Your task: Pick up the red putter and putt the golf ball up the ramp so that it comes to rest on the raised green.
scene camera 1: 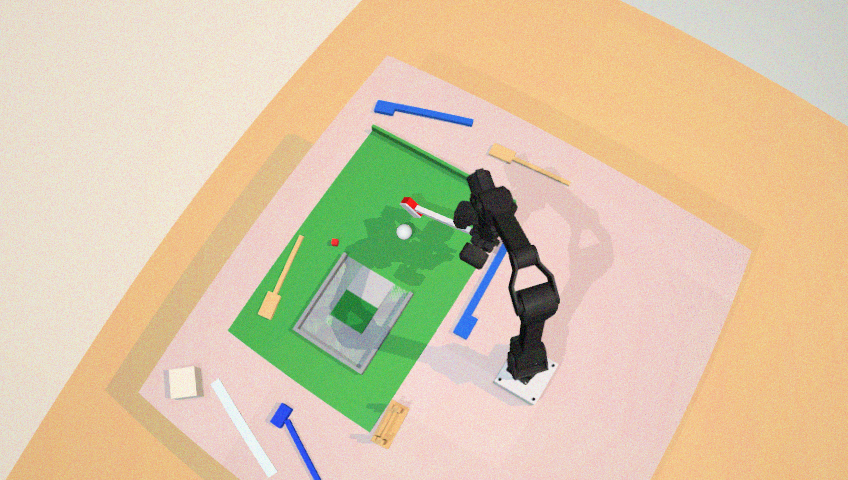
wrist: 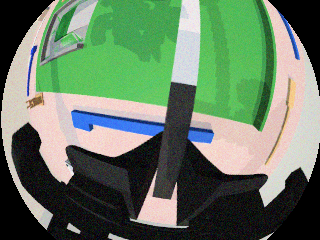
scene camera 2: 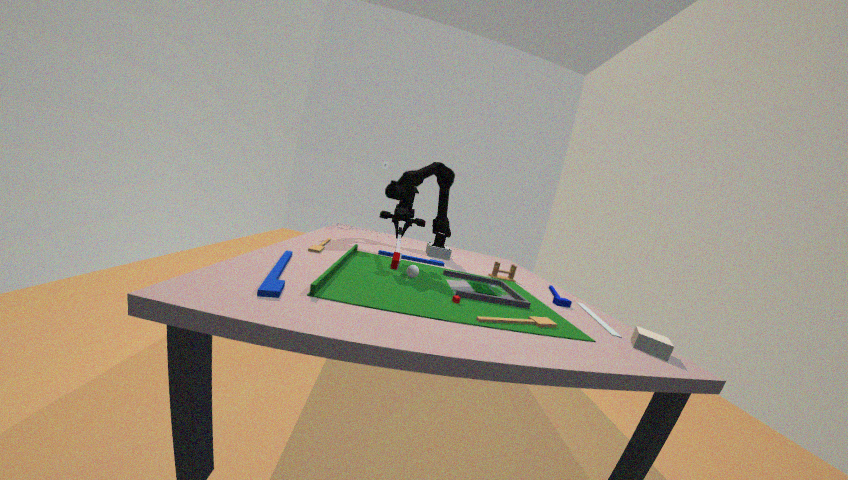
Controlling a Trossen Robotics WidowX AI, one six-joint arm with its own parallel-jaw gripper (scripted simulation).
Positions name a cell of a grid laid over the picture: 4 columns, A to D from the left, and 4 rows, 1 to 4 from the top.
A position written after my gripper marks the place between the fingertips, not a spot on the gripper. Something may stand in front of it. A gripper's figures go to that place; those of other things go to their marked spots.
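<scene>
My gripper (scene camera 1: C3) is 139 cm from the lens. There's a white bar (scene camera 1: B4) that is 152 cm from the lens, and a cream block (scene camera 1: A4) is 152 cm from the lens too. A green mat (scene camera 1: B2) is 153 cm from the lens.
</scene>
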